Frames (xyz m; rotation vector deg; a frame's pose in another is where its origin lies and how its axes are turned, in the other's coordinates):
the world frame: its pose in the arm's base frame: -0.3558 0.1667 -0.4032 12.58 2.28 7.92
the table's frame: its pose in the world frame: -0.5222 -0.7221 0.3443 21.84 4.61 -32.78
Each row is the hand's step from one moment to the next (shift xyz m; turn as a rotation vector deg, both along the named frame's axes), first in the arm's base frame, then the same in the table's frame.
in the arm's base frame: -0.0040 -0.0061 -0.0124 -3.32 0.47 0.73
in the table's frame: 0.0023 -0.0123 -0.0070 -3.34 -0.80 0.10
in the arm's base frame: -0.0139 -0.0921 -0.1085 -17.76 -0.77 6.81
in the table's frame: 0.0522 -0.1275 -0.0383 -17.62 -5.36 4.80
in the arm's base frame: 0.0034 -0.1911 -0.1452 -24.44 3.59 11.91
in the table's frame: 0.1124 -0.2118 -0.0114 -26.61 -2.66 6.07
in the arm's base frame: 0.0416 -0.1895 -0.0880 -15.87 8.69 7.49
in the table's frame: 0.1283 -0.1659 0.0374 -19.36 2.94 0.16
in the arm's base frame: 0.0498 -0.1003 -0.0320 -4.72 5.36 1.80
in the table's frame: 0.0881 -0.0683 0.0337 -6.57 2.76 -1.87
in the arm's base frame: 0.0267 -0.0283 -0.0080 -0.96 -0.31 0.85
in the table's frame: 0.0358 -0.0131 0.0112 -1.01 -0.26 0.81
